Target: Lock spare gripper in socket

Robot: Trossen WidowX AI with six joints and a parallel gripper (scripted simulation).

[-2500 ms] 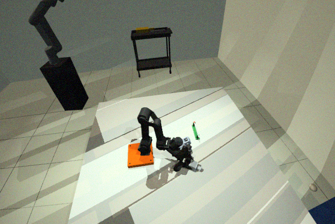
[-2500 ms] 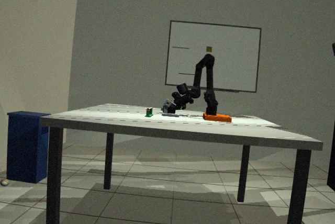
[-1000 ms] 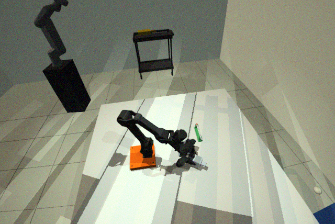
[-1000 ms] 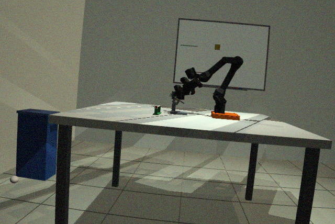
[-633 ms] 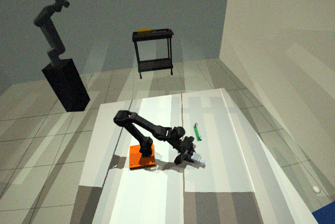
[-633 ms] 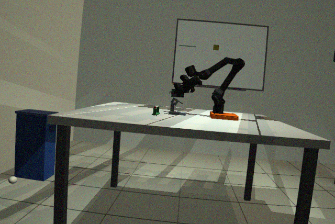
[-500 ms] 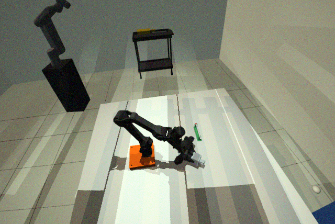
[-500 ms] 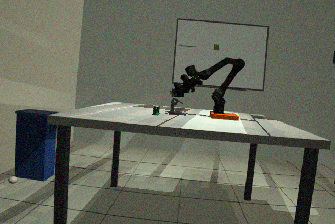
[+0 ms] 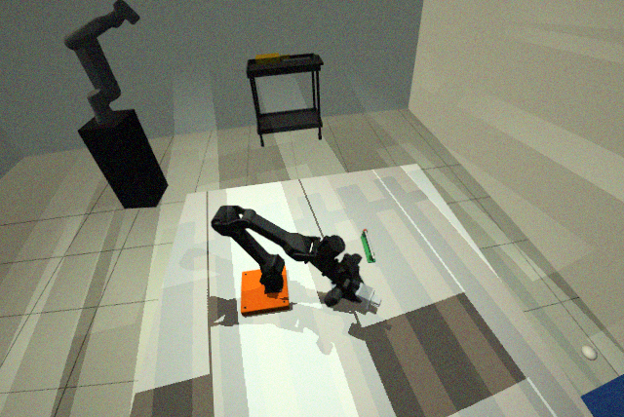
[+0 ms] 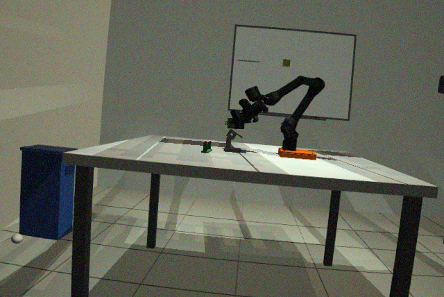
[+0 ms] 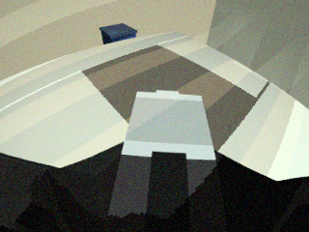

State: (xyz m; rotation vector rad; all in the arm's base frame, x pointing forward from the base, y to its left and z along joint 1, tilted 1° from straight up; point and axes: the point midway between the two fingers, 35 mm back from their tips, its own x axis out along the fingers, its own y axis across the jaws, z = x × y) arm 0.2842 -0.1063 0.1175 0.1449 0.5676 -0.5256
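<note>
The socket is 3 cm behind my gripper tip, 15 cm to the left of it and 8 cm below it. Round my gripper tip: green bracket 7 cm ahead, 29 cm to the left, 11 cm below; then spare gripper right at my gripper tip.
</note>
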